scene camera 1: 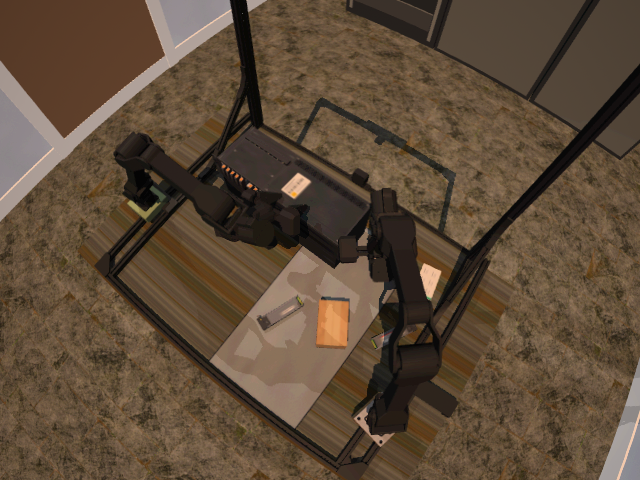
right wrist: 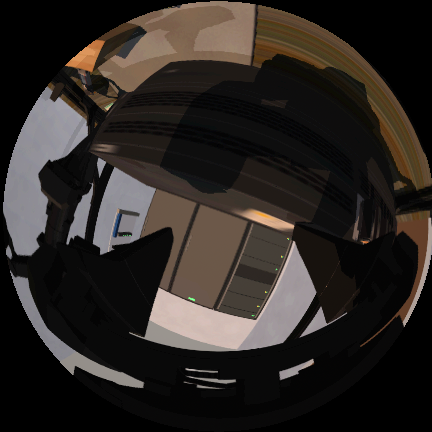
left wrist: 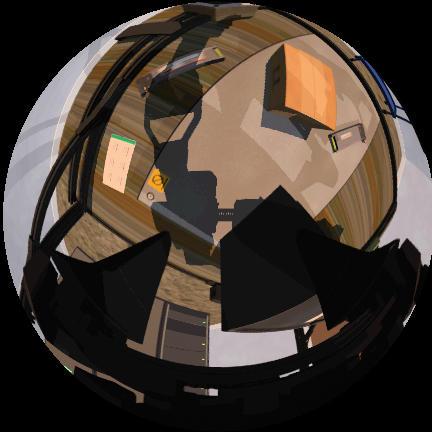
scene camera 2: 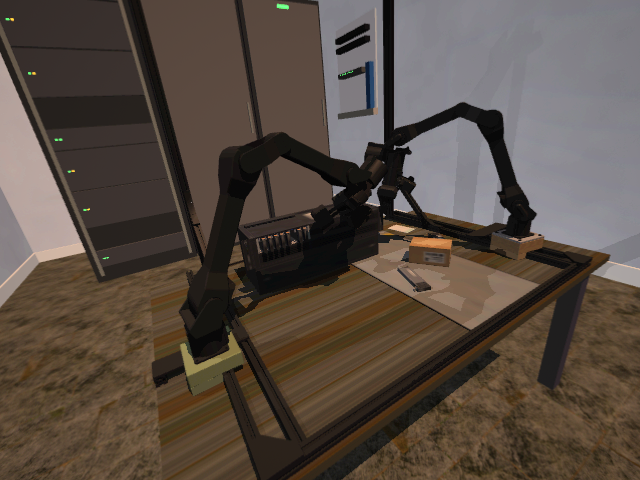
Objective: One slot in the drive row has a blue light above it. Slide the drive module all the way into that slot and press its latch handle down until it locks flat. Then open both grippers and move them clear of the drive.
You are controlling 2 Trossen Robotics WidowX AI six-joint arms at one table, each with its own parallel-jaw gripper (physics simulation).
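Observation:
The dark drive chassis stands at the back of the table. Its drive row shows several handles with orange parts; the end nearest my right gripper is partly covered or shadowed. I cannot make out a blue light or which module sits out. My right gripper is open and empty, over the chassis near its front top edge. My left gripper is open and empty, beyond the chassis end away from the drive row.
A loose drive module and an orange-brown box rest on the grey mat. Another module lies on the wood under my left arm. A label card lies nearby.

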